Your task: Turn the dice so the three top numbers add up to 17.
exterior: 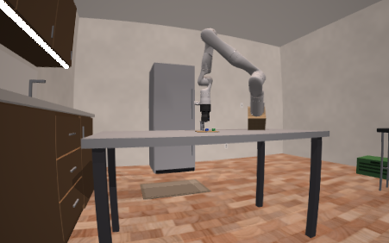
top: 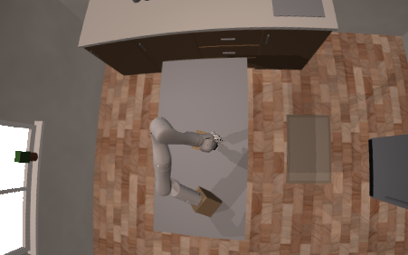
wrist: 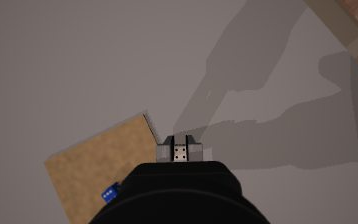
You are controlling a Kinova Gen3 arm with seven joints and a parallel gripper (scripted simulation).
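Now: the blue die 10 mm behind my hand, 100 mm to the left of it and 10 mm below it. The rest, counted from my hand: white die 10 mm behind, 10 mm below; tan mat 10 mm behind, 100 mm to the left, 20 mm below; green die 60 mm behind, 90 mm to the left, 10 mm below.
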